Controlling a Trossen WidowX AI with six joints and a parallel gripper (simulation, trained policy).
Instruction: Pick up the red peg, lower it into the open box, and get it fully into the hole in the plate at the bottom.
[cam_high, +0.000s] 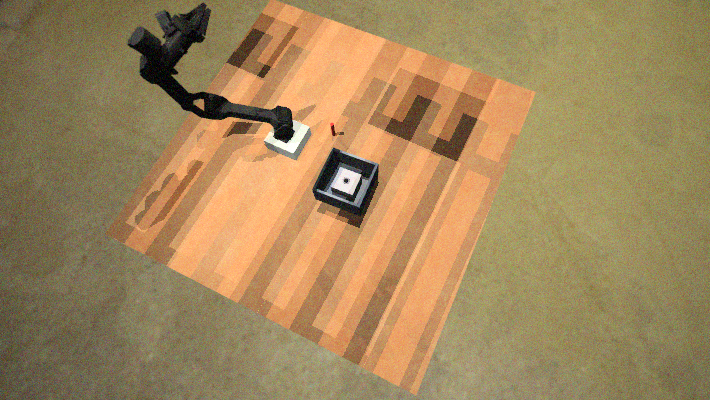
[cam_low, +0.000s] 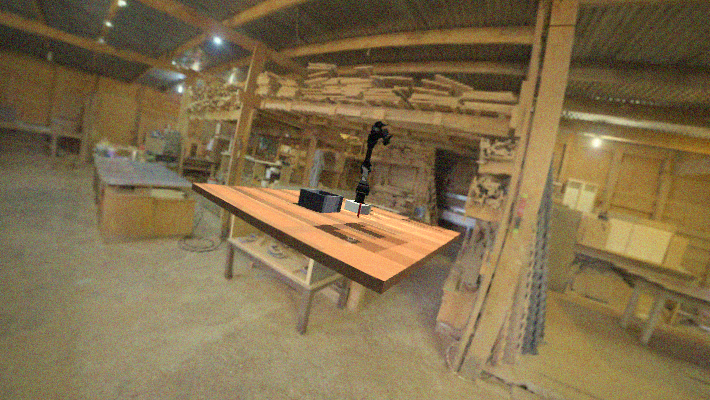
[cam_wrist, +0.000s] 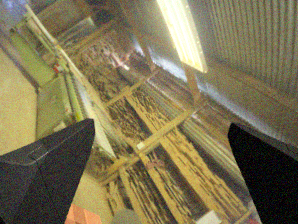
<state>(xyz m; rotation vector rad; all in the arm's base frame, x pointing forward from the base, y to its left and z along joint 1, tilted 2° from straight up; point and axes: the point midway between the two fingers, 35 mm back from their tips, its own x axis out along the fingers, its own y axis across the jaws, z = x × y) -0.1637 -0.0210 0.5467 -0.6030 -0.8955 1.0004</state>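
The red peg lies 580 mm below my gripper tip, 300 mm ahead of it and 90 mm to the left of it. The rest, counted from my gripper tip: box: 600 mm below, 470 mm ahead, 90 mm to the right; plate: 580 mm below, 470 mm ahead, 90 mm to the right.
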